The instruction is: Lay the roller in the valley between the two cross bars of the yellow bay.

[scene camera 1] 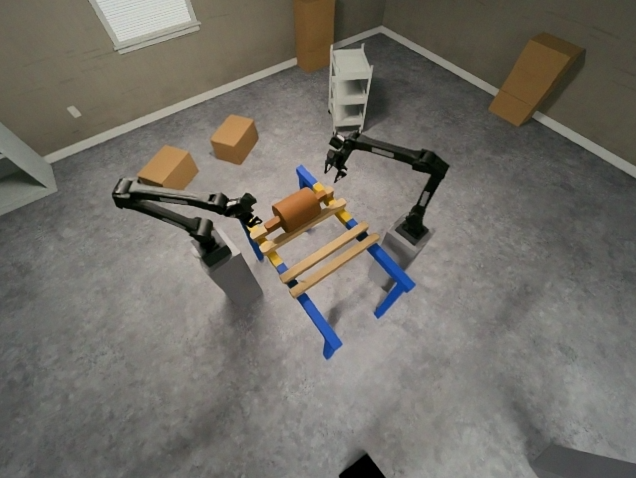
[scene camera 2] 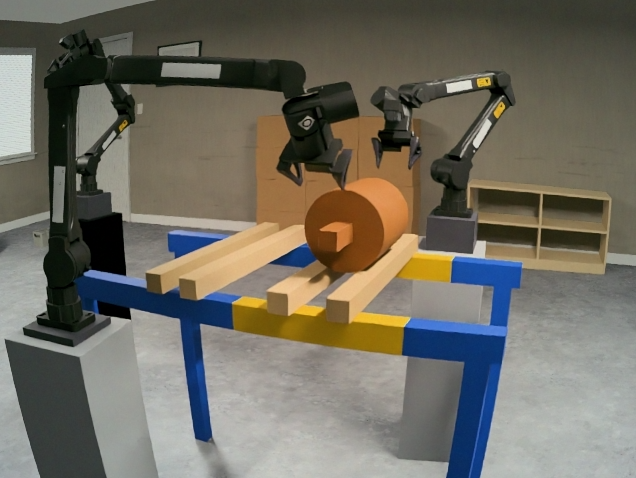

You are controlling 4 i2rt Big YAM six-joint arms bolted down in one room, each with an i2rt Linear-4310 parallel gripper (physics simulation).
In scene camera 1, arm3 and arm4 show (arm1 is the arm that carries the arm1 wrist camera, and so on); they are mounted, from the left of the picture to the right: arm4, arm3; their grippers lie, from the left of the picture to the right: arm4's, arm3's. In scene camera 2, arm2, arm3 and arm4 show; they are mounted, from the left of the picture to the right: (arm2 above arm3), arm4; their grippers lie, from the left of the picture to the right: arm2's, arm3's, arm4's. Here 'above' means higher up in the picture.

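Note:
The orange roller (scene camera 1: 297,209) (scene camera 2: 368,221) lies between two wooden cross bars, the left bar (scene camera 2: 278,302) and the right bar (scene camera 2: 377,273), on the yellow bay (scene camera 1: 341,216) (scene camera 2: 370,335). Its body touches down between them, and its square end stubs point along the bars. Arm3's gripper (scene camera 1: 331,175) (scene camera 2: 321,185) is open and empty, above and beside the near end in scene camera 2. Arm4's gripper (scene camera 1: 257,222) (scene camera 2: 394,167) is open and empty by the other end, above roller height. Arm2's gripper (scene camera 2: 55,64) is far back, partly hidden; its fingers are unclear. Arm1's gripper does not show.
Two other wooden cross bars (scene camera 1: 324,252) (scene camera 1: 334,265) lie on the blue frame (scene camera 1: 318,319) (scene camera 2: 452,343). Pedestals carry the arms. Cardboard boxes (scene camera 1: 234,137) (scene camera 1: 168,167) and a white cart (scene camera 1: 351,97) stand beyond. A wooden shelf (scene camera 2: 539,194) stands at the wall.

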